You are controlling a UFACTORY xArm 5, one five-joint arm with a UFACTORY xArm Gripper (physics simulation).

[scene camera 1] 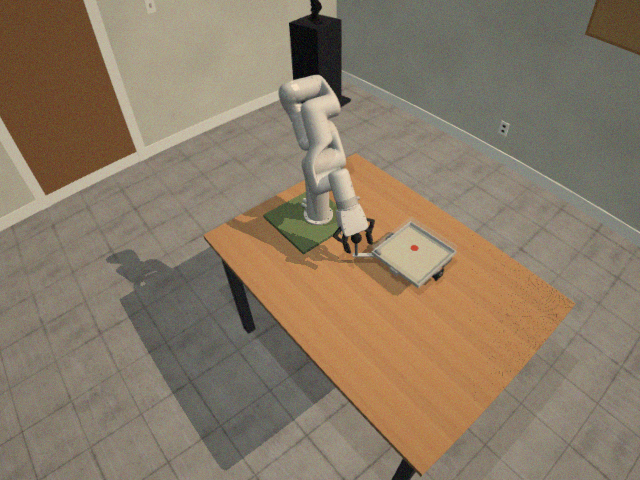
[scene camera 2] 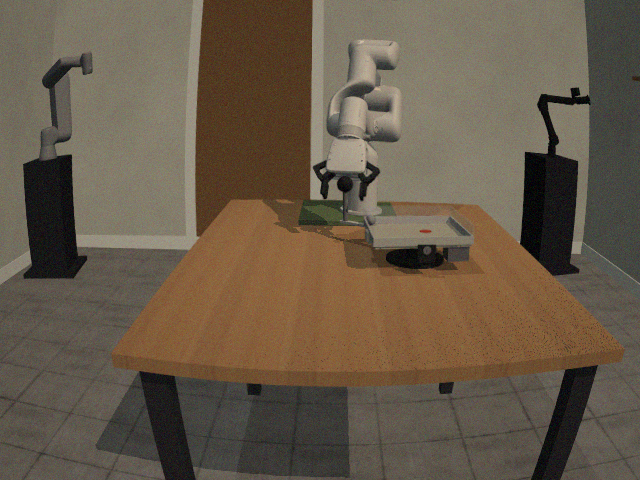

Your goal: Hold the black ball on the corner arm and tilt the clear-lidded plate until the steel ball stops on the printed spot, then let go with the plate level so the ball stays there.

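Note:
The clear-lidded plate (scene camera 1: 416, 266) (scene camera 2: 398, 240) is a pale square tray on a black round base (scene camera 2: 395, 258). A red printed spot (scene camera 1: 414, 248) (scene camera 2: 425, 231) marks its middle. The steel ball (scene camera 2: 371, 220) seems to be the small grey round shape at the plate's corner nearest the corner arm; it is hard to make out in scene camera 1. The black ball (scene camera 1: 356, 238) (scene camera 2: 344, 183) tops a thin post on the corner arm (scene camera 1: 364, 254) (scene camera 2: 353, 223). My gripper (scene camera 1: 358, 245) (scene camera 2: 343, 196) is open, its fingers apart on either side of the black ball and post, not closed on them.
The wooden table (scene camera 1: 361, 330) (scene camera 2: 289, 310) carries a green mat (scene camera 1: 294, 227) (scene camera 2: 323, 212) under my arm's base, behind the plate. A grey block (scene camera 2: 456, 253) hangs under the plate's right side. Black pedestals (scene camera 2: 49, 217) (scene camera 2: 549, 206) with other arms stand beyond the table.

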